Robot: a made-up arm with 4 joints.
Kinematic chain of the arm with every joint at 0, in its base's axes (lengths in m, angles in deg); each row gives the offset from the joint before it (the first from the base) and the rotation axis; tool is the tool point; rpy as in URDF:
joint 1: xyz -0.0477 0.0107 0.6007 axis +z
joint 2: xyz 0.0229 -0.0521 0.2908 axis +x
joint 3: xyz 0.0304 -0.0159 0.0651 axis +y
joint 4: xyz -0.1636 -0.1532 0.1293 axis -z
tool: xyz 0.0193 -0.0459 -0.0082 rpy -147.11 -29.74 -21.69
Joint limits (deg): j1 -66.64..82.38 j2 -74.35..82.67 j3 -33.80..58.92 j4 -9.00..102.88
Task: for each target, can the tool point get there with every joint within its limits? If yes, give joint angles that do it. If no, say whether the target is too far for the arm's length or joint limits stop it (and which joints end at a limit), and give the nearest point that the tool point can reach.
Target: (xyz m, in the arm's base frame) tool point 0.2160 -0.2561 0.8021
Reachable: yes | joints 53.47 64.77 24.93 40.09
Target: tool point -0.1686 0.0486 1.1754
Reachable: yes | joints -14.85 -58.89 3.09 50.45
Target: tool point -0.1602 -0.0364 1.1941
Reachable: yes | joints 3.82 -45.84 10.58 60.83
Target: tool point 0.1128 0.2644 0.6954
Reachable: no: joint limits stop it (at a limit: joint 1, joint 2, joint 3, joint 4) | nearest point 0.2832 0.0533 0.7131 | short by 0.272 m
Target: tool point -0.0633 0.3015 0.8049
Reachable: no: joint limits stop it (at a limit: joint 1, joint 2, joint 3, joint 4) | nearest point -0.2352 0.1375 0.7213 | short by 0.252 m
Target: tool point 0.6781 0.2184 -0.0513
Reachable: no: too far | nearest point 0.3086 0.0334 0.7094 | short by 0.866 m
